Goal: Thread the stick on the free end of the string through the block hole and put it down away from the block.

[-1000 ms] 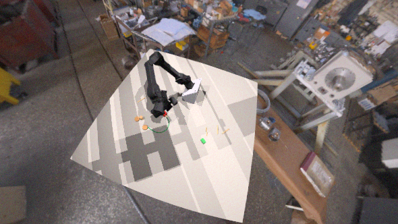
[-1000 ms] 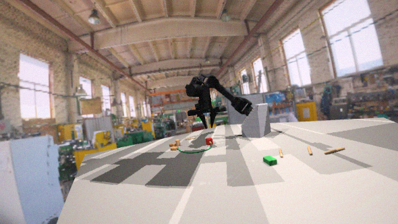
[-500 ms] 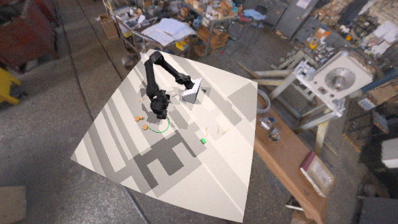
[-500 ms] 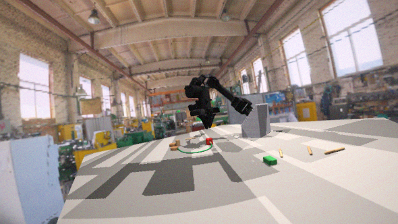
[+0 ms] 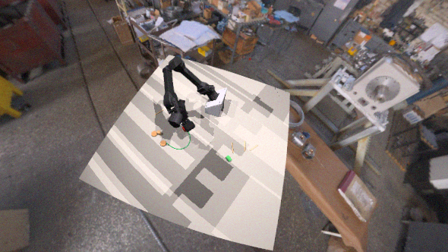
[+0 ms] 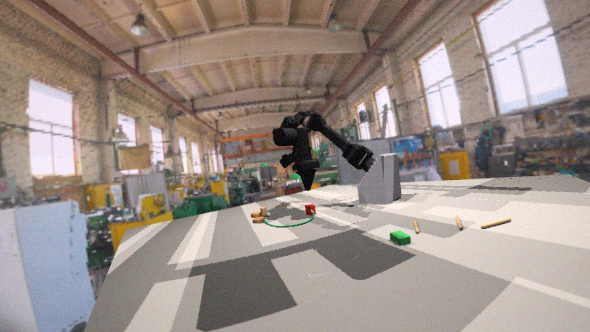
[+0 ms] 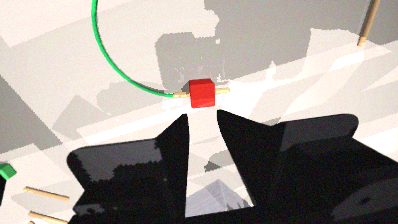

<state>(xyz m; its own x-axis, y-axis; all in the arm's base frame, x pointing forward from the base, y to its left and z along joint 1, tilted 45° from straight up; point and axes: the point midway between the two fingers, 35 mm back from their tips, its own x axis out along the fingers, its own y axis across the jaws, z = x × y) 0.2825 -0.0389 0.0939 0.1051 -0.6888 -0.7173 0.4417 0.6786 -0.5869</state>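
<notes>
Right now the small red block is 10 mm to the right of my gripper tip and 70 mm below it. Also, from my gripper tip: wooden peg: 110 mm ahead, 150 mm to the right, 70 mm below; small green block: 60 mm ahead, 360 mm to the left, 80 mm below.
</notes>
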